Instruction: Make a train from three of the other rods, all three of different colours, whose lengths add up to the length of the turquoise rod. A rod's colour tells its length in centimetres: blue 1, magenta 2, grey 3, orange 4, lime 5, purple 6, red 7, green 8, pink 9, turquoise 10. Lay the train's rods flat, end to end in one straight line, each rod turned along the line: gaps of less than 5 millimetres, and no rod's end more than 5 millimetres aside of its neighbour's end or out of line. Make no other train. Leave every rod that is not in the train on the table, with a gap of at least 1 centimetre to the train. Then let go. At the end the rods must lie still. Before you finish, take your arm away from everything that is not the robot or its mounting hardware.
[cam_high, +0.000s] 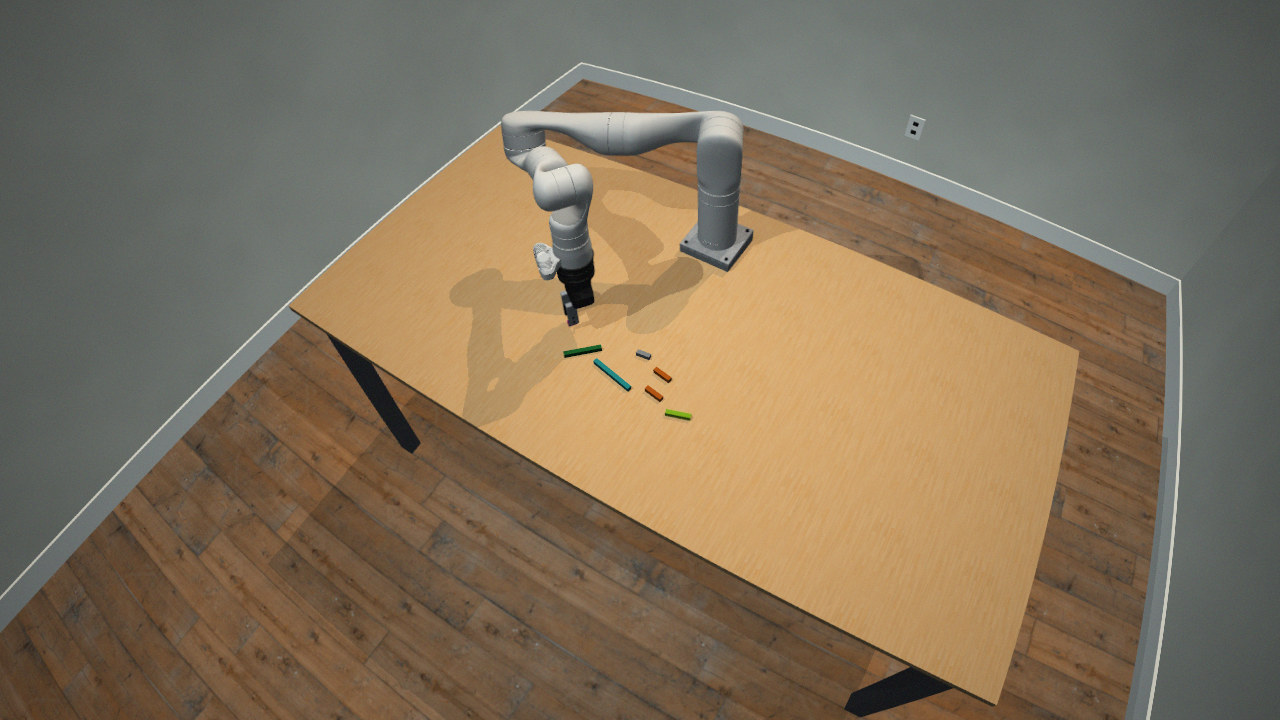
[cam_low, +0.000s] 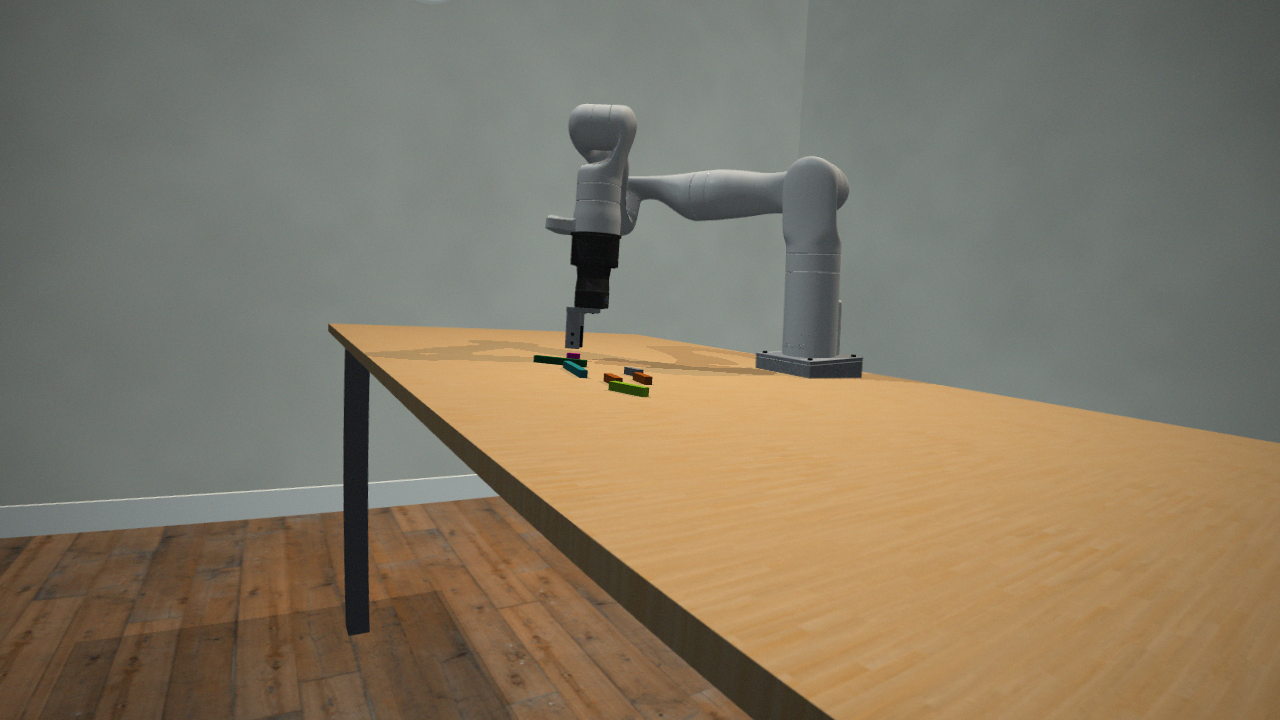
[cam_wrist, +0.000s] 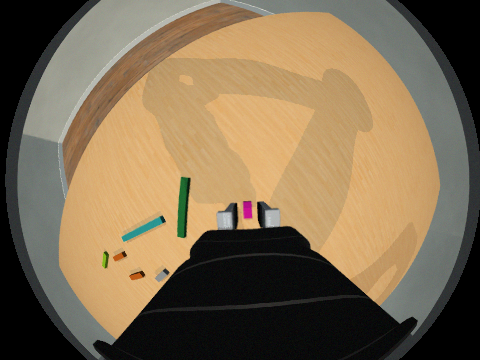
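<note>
My hand is 3 cm above the magenta rod. Also, from my hand: green rod (6 cm to the left, 6 cm ahead, 3 cm below); then grey rod (18 cm to the left, 3 cm below); then turquoise rod (15 cm to the left, 8 cm ahead, 3 cm below).
</note>
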